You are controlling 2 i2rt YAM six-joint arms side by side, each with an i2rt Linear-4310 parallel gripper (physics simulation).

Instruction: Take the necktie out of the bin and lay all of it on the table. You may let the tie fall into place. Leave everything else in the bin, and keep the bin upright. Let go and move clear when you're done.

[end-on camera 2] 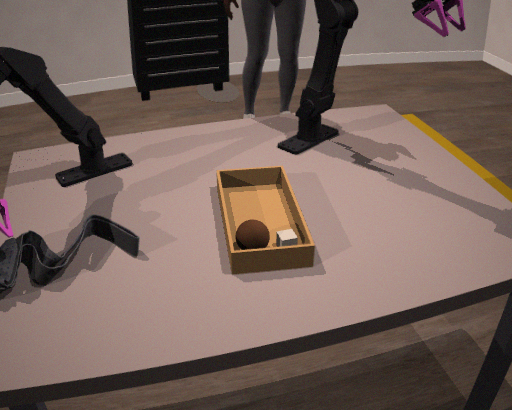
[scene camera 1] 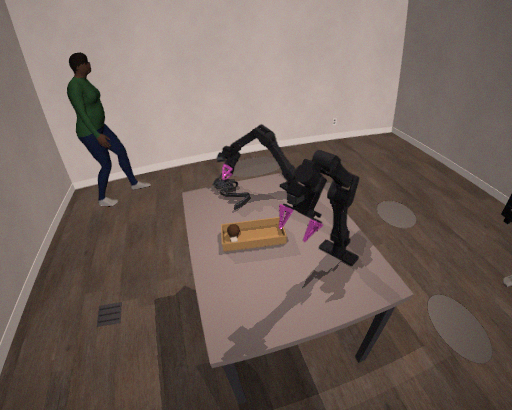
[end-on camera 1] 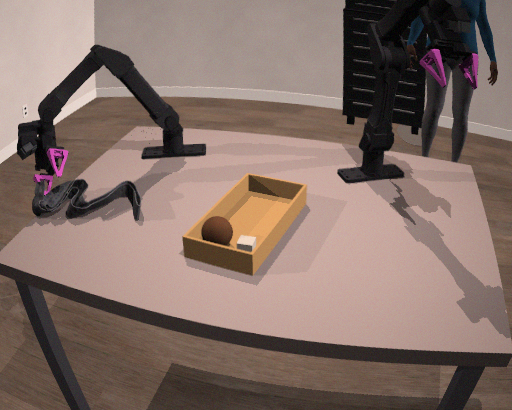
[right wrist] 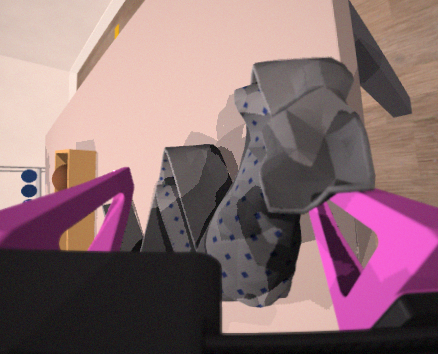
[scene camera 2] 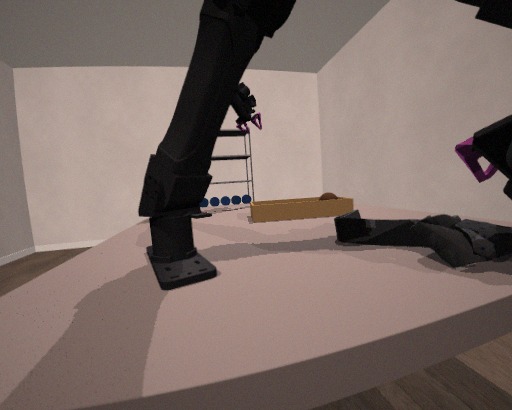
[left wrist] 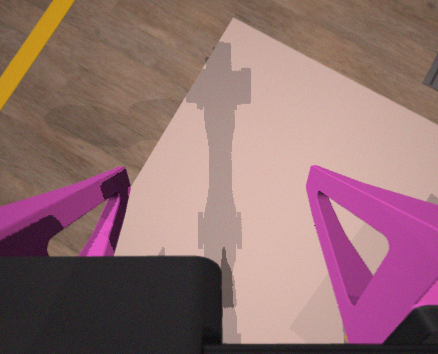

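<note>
The dark grey, blue-dotted necktie (scene camera 1: 242, 201) (scene camera 2: 450, 240) (end-on camera 1: 59, 199) (end-on camera 2: 115, 236) (right wrist: 310, 130) is outside the bin, with one end stretched wavily over the table and the rest bunched near the table edge. I cannot tell whether all the bunched part rests on the table. My right gripper (scene camera 1: 227, 175) (end-on camera 1: 53, 184) (right wrist: 218, 176) is open right at the bunch; one finger overlaps it in the right wrist view. My left gripper (scene camera 1: 293, 234) (end-on camera 1: 459, 87) (end-on camera 2: 454, 32) (left wrist: 218, 176) is open and empty, high above the table. The orange bin (scene camera 1: 260, 244) (end-on camera 1: 217, 255) (end-on camera 2: 272, 259) stands upright.
A brown ball (scene camera 1: 233, 230) (end-on camera 1: 217, 231) (end-on camera 2: 252, 234) and a white block (end-on camera 1: 246, 243) (end-on camera 2: 287, 237) sit in the bin's near end in the end-on views. The bin stands between the tie and the left arm's side. A person (scene camera 1: 86, 110) stands beyond the table.
</note>
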